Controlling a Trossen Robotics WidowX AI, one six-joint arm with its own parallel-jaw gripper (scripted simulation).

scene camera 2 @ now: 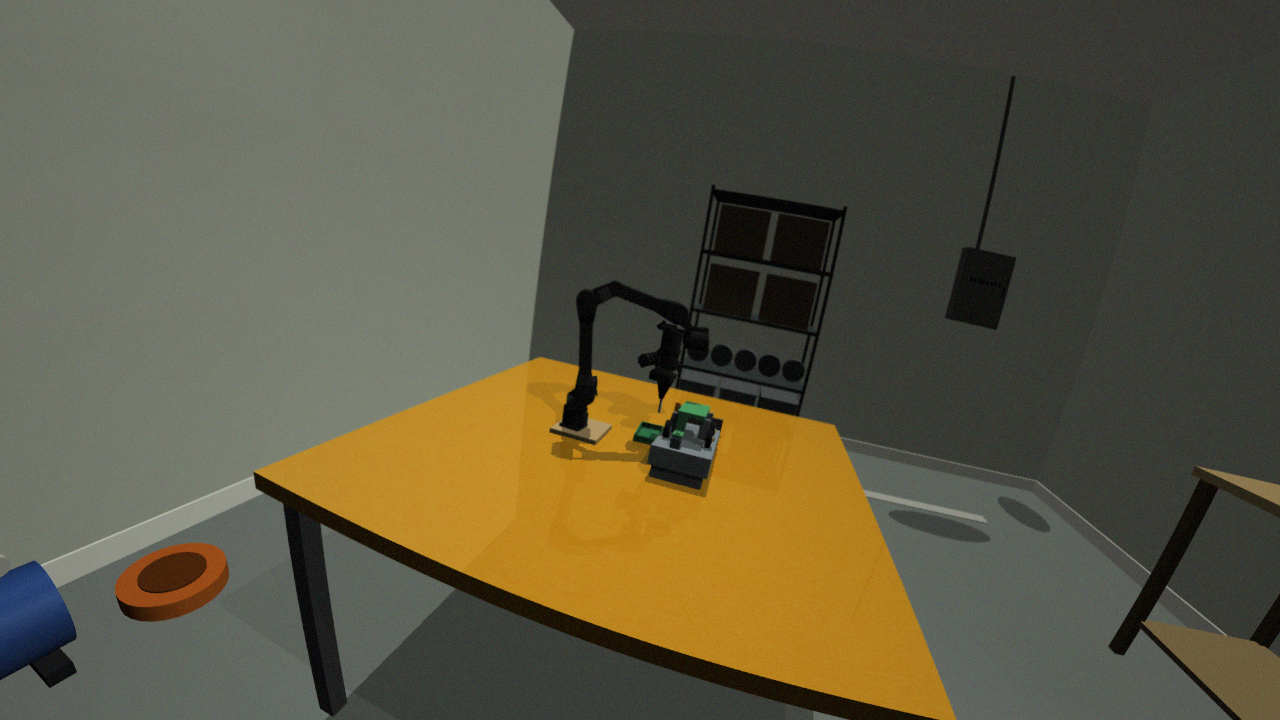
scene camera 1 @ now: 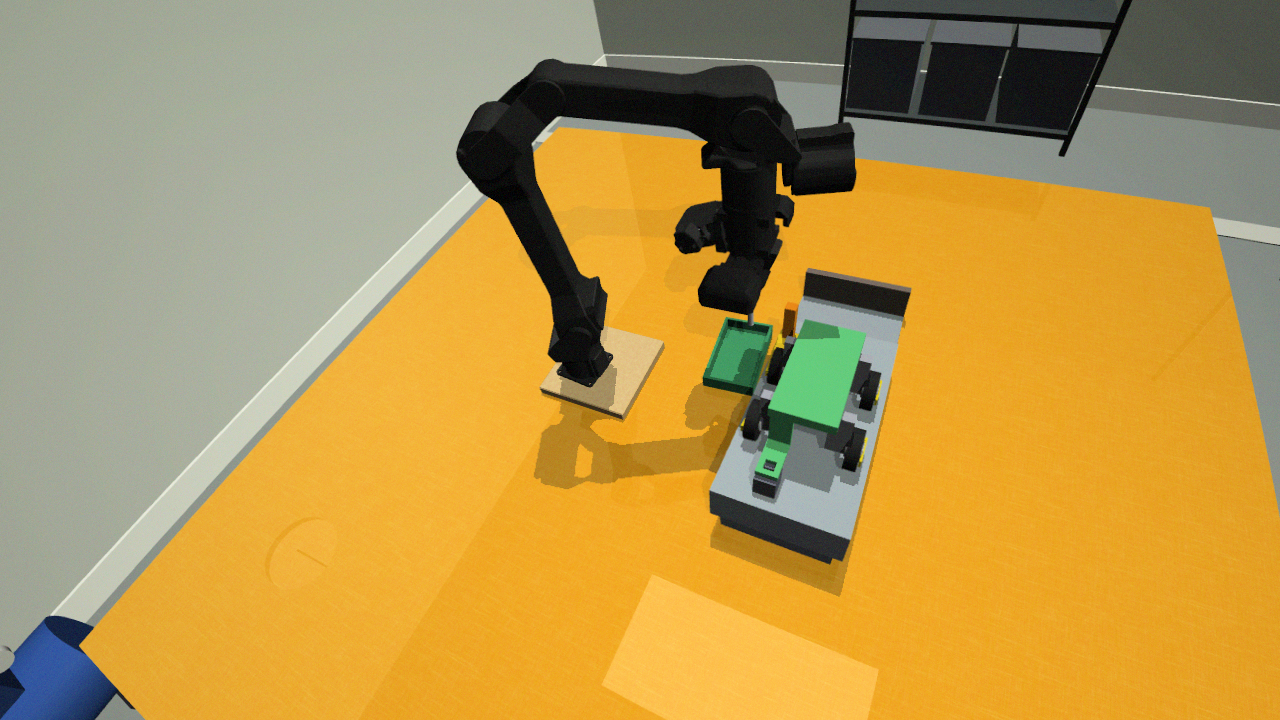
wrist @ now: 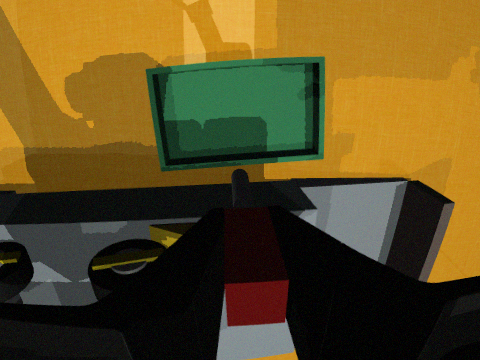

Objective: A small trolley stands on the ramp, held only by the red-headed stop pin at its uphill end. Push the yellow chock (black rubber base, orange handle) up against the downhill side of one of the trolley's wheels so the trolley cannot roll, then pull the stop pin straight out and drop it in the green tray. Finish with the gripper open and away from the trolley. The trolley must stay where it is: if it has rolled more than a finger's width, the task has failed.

Labels:
The gripper carries a red-headed stop pin.

